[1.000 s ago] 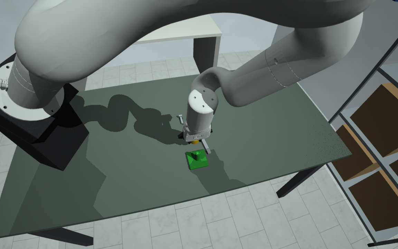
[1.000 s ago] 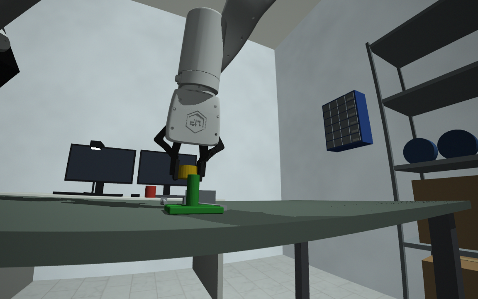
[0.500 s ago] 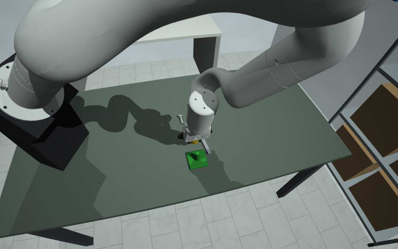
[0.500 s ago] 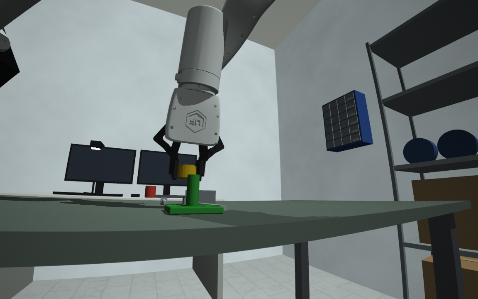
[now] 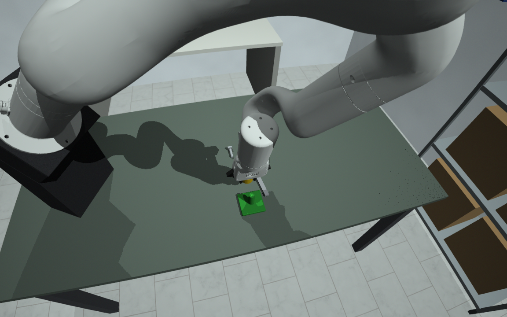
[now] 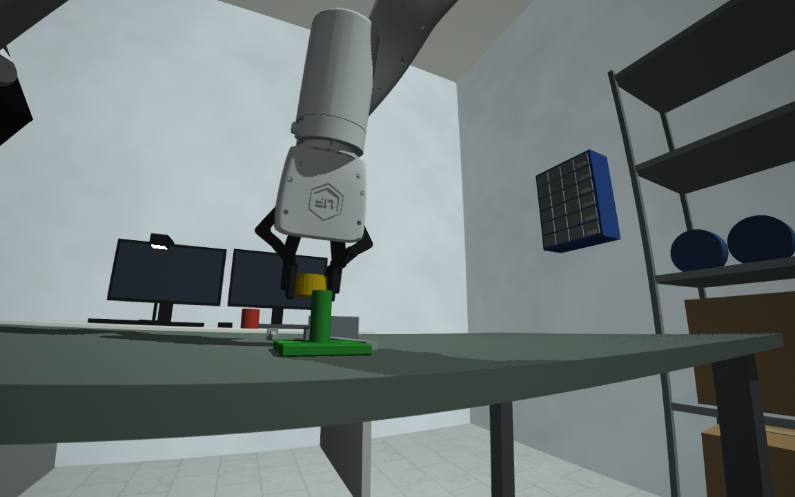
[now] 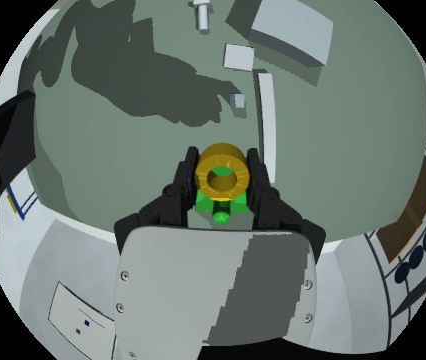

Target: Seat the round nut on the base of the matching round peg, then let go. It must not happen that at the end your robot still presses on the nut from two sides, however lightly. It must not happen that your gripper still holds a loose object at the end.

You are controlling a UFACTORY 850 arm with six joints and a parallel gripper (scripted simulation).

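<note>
The grey bar is 50 mm ahead of my hand and 70 mm below it. From my hand the other things lie so: grey bolt: 40 mm ahead, 170 mm to the left, 70 mm below; then grey block: 120 mm ahead, 120 mm to the left, 60 mm below; then small grey cube: 30 mm ahead, 50 mm to the left, 60 mm below.
</note>
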